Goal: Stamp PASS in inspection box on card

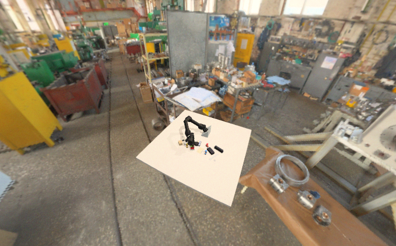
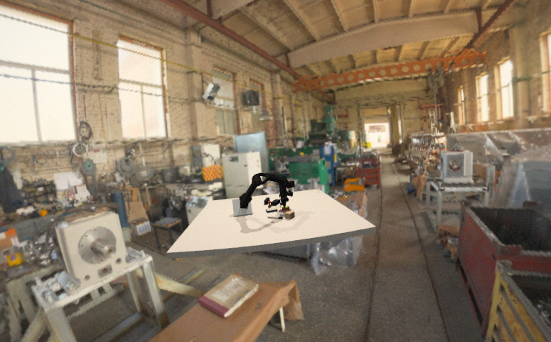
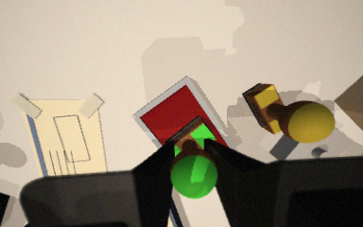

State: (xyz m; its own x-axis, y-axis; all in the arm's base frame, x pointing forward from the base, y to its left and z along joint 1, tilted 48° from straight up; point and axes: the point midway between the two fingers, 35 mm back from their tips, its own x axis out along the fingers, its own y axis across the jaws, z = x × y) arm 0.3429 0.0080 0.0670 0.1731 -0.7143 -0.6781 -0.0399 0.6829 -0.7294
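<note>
Right now my gripper tip is right at the green-knobbed stamp. Round my gripper tip: yellow-knobbed stamp 2 cm ahead, 7 cm to the right, 2 cm below; grey block 2 cm behind, 12 cm to the right, 2 cm below; red ink pad 3 cm below.
</note>
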